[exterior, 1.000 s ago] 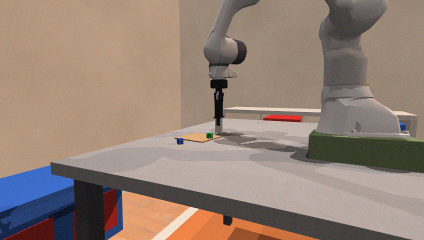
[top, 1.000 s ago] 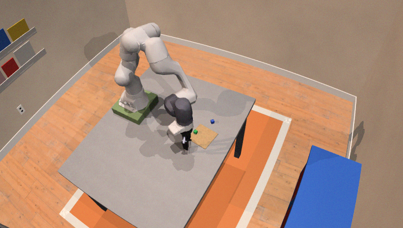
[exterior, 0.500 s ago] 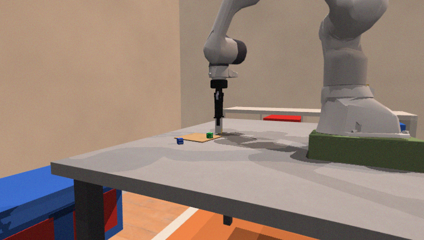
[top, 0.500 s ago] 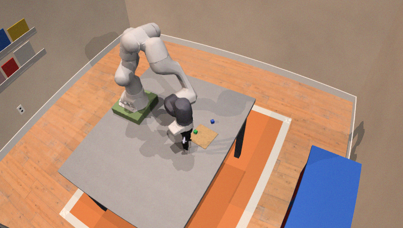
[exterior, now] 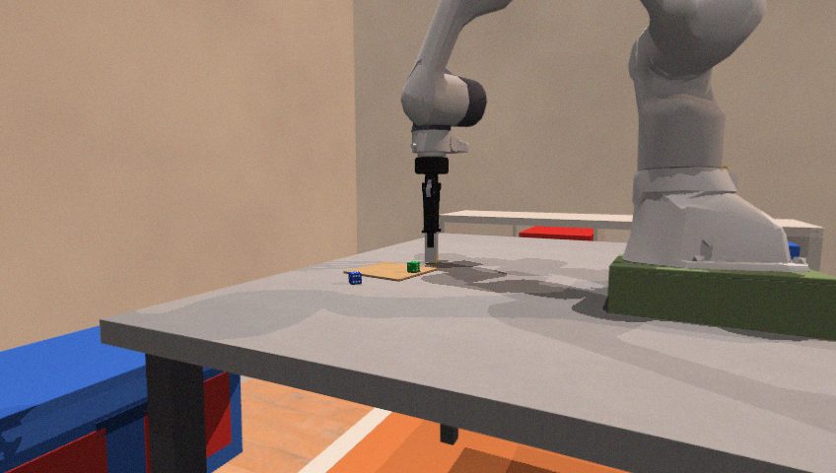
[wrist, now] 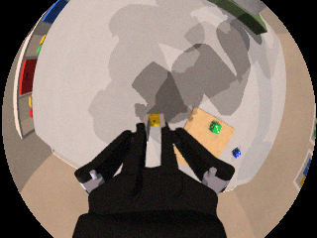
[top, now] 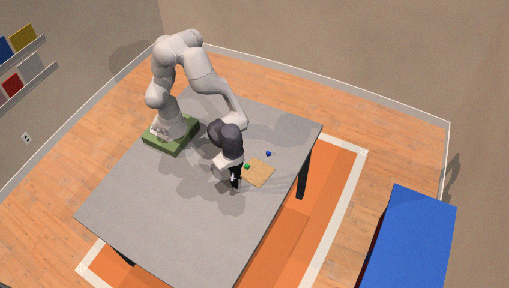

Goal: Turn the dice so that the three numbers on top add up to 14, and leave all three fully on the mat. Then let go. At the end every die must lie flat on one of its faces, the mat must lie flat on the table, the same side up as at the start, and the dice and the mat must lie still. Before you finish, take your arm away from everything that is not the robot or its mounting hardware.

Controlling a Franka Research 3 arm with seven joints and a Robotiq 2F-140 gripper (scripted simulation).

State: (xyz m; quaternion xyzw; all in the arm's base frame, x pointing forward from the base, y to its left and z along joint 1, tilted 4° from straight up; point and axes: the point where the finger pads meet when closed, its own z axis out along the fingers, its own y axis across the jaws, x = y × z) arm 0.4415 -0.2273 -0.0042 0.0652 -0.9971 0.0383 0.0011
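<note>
The green die lies 13 cm to the left of my hand and 2 cm below it. Also, from my hand: tan mat: 12 cm to the left, 5 cm ahead, 3 cm below; then yellow die: 3 cm below; then blue die: 25 cm to the left, 8 cm ahead, 3 cm below.
</note>
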